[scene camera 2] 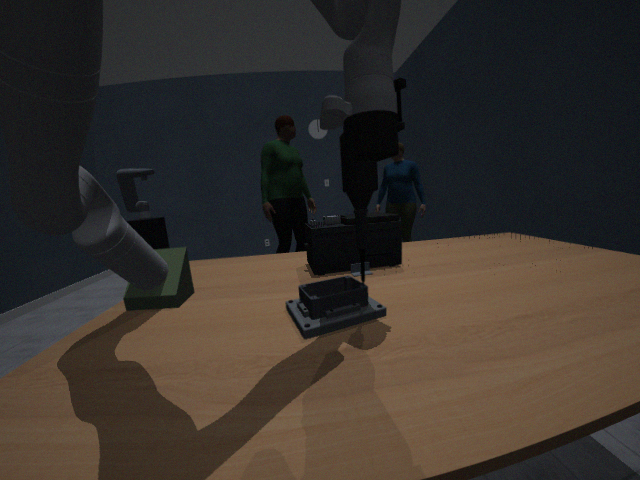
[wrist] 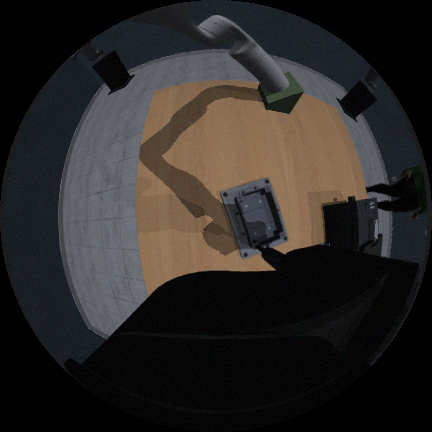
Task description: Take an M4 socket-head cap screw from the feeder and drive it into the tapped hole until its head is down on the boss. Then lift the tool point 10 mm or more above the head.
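Scene camera 2 shows a black feeder box [scene camera 2: 330, 253] and a grey base plate [scene camera 2: 320, 326]. The wrist view also shows the black feeder box [wrist: 339, 232].
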